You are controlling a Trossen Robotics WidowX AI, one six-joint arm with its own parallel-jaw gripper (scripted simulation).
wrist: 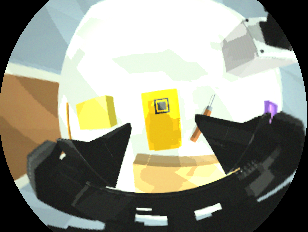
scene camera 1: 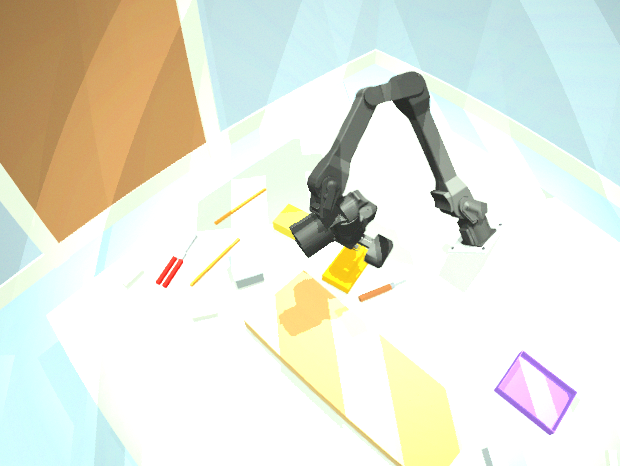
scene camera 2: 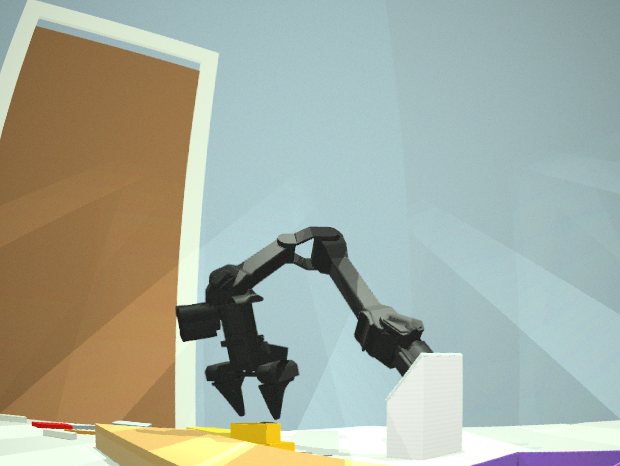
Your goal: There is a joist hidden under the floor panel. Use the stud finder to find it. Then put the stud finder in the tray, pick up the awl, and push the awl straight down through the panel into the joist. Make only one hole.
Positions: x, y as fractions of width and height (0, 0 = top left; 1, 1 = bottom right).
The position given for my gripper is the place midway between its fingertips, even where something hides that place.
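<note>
I see a yellow stud finder (scene camera 1: 0.56, 0.57) and a grey block (scene camera 1: 0.40, 0.57), and there is a yellow block (wrist: 0.32, 0.49) as well. My gripper (scene camera 2: 0.42, 0.90) is open and holds nothing. I also see my gripper in scene camera 1 (scene camera 1: 0.57, 0.54) and in the wrist view (wrist: 0.53, 0.52).
</note>
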